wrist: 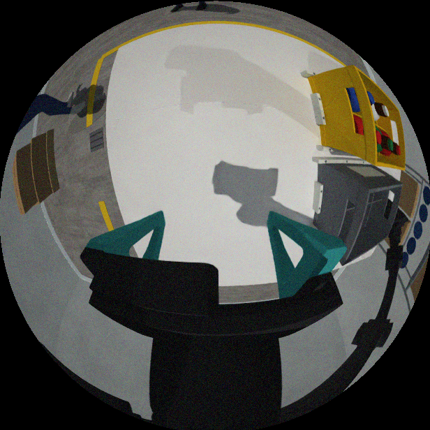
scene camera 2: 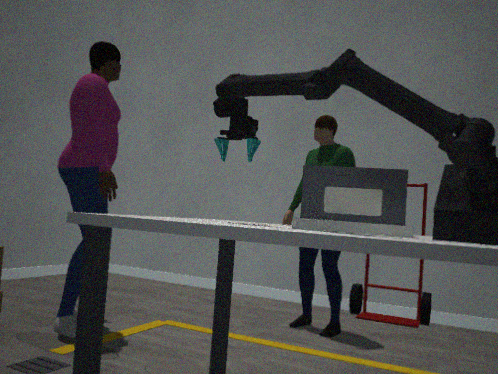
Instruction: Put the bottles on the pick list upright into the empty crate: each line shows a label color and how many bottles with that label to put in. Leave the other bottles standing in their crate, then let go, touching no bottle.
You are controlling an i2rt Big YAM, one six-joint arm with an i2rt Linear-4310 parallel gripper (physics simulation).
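Seen in the pictures: gripper, between the fingertips: (scene camera 2: 236, 161); arm's base, origin of its link: (scene camera 2: 483, 187).
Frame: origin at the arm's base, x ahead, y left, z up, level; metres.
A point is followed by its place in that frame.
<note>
My gripper (scene camera 2: 237, 160) {y -0.159, x 0.716, z 0.062 m} (wrist: 215, 216) is open and empty, pointing down high above the table, to the left of the crates in scene camera 2. A grey crate (scene camera 2: 356, 175) {y 0.005, x 0.309, z 0.016 m} (wrist: 332, 200) stands on the table at the right; its inside is mostly hidden. A yellow crate (wrist: 335, 85) stands beside it in the wrist view, holding several bottles (wrist: 384, 142) with red, green, blue and dark parts showing. Exact bottle counts and label colors are too small to tell. The pick list does not show legibly in either view.
White brackets (wrist: 318, 109) (wrist: 318, 197) stand along the crates' near sides on the white table (scene camera 2: 190, 227) {y 0.285, x 0.645, z -0.148 m} (wrist: 165, 145). A person in pink (scene camera 2: 95, 125) stands by the table's left end, and one in green (scene camera 2: 330, 155) stands behind it. A red hand truck (scene camera 2: 392, 288) stands on the floor behind.
</note>
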